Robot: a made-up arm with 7 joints. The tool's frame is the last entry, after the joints. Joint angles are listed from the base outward. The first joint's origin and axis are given. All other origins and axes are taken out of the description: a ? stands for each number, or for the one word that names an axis. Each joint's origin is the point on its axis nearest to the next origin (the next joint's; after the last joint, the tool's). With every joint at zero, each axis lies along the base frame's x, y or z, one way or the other. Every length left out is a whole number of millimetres.
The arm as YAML. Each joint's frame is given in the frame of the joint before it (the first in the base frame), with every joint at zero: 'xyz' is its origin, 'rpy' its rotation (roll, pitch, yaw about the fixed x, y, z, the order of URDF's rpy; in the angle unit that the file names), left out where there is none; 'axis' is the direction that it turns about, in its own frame. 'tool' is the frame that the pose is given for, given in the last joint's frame.
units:
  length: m
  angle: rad
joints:
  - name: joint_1
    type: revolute
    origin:
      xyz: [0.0, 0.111, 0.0]
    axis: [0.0, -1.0, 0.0]
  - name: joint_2
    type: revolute
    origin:
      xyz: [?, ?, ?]
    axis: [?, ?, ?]
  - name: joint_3
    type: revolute
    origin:
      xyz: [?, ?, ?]
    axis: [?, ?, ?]
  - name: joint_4
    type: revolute
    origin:
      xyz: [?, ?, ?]
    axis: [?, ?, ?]
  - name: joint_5
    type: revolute
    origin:
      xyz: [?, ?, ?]
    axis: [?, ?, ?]
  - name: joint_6
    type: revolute
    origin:
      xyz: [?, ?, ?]
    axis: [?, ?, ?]
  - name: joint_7
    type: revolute
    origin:
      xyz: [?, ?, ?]
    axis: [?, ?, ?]
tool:
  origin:
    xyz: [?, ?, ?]
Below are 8 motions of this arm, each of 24 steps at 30 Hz.
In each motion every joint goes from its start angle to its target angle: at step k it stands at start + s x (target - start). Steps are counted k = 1, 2, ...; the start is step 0. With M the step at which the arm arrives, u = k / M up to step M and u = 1 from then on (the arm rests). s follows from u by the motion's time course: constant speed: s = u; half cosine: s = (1 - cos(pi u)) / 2; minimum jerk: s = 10 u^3 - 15 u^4 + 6 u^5.
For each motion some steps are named. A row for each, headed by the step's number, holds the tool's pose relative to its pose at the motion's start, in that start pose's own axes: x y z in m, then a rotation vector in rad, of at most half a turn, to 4 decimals.
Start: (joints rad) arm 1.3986 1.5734 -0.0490 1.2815 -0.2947 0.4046 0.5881
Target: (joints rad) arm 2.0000 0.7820 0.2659 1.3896 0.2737 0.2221 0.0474
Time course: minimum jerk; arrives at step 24
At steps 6, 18, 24:
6: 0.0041 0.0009 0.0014 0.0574 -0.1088 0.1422
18: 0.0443 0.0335 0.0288 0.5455 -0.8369 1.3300
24: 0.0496 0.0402 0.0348 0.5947 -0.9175 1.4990

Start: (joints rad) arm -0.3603 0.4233 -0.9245 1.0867 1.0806 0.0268 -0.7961
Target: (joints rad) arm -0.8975 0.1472 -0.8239 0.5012 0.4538 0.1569 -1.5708
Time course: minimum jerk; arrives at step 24
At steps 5, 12, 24:
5: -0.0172 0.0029 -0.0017 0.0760 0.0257 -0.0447
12: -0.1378 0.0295 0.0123 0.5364 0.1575 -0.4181
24: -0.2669 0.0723 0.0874 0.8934 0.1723 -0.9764

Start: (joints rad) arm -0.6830 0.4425 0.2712 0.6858 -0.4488 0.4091 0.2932
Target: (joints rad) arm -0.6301 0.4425 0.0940 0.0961 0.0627 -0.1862 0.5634
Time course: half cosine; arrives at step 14
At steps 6, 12, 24:
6: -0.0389 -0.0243 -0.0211 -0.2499 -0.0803 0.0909
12: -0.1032 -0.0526 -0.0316 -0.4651 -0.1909 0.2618
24: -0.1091 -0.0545 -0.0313 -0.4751 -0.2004 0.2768

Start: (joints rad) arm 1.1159 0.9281 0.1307 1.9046 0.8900 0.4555 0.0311
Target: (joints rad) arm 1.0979 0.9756 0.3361 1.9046 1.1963 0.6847 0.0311
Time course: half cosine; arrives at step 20
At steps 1, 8, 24:
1: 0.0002 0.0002 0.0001 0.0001 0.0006 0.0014
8: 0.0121 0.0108 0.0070 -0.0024 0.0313 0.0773
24: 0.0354 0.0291 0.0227 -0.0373 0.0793 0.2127

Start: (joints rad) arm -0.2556 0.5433 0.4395 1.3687 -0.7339 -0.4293 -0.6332
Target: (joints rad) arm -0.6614 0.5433 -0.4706 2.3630 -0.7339 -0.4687 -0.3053
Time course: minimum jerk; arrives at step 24
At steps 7, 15, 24:
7: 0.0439 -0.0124 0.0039 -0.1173 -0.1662 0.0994
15: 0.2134 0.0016 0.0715 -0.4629 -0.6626 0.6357
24: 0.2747 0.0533 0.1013 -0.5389 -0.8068 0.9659

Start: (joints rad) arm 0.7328 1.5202 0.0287 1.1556 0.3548 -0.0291 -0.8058
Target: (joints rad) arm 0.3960 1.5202 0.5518 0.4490 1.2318 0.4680 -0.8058
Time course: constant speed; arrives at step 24
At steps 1, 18, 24:
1: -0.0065 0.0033 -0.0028 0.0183 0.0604 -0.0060
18: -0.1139 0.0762 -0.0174 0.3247 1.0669 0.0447
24: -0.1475 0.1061 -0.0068 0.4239 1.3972 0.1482

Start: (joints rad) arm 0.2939 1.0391 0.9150 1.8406 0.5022 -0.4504 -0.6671
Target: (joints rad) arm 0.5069 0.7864 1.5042 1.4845 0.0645 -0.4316 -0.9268
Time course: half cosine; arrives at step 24
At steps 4, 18, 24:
4: -0.0007 0.0117 -0.0055 0.0626 -0.0284 -0.0437
18: 0.0047 0.1667 -0.0030 0.8141 -0.2222 -0.5658
24: 0.0073 0.1941 0.0124 0.9521 -0.2282 -0.6646

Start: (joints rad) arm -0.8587 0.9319 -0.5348 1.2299 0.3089 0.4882 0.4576
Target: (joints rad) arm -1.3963 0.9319 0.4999 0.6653 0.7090 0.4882 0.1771
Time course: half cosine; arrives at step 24
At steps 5, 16, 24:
5: -0.0210 0.0159 0.0043 0.0613 0.0143 0.1238
16: -0.1826 0.0702 0.0681 0.4898 0.1318 0.8906
24: -0.2467 0.0661 0.1079 0.6747 0.1774 1.1787

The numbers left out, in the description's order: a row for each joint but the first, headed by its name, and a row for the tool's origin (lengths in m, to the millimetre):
joint_2: xyz 0.0 0.0 0.0, axis 1.0 0.0 0.0
joint_3: xyz 0.0 0.0 -0.208, axis 0.0 0.0 1.0
joint_4: xyz 0.0 0.0 0.0, axis 0.0 -1.0 0.0
joint_5: xyz 0.0 0.0 -0.25, axis 0.0 0.0 1.0
joint_6: xyz 0.0 0.0 0.0, axis 0.0 1.0 0.0
joint_7: xyz 0.0 0.0 0.0, axis -1.0 0.0 0.0
tool: xyz 0.0 0.0 0.0

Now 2 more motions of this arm.
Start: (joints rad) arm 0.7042 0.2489 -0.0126 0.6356 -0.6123 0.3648 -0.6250
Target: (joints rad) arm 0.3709 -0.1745 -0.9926 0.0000 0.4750 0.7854 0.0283
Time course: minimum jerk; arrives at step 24
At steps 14, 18, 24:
14: -0.0856 -0.1351 0.1988 -1.1286 0.5135 -0.3933
18: -0.1258 -0.1433 0.2610 -1.3837 0.7855 -0.5504
24: -0.1415 -0.1424 0.2829 -1.4607 0.9091 -0.6061

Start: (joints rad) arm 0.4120 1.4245 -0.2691 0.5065 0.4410 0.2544 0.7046
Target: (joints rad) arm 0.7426 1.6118 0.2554 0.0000 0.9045 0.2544 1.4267
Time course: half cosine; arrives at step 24
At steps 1, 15, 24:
1: -0.0002 0.0007 0.0006 -0.0012 -0.0028 0.0047
15: -0.0634 0.0778 0.0852 -0.2290 -0.6958 0.6104
24: -0.1046 0.0839 0.1061 -0.3154 -1.1297 0.7518

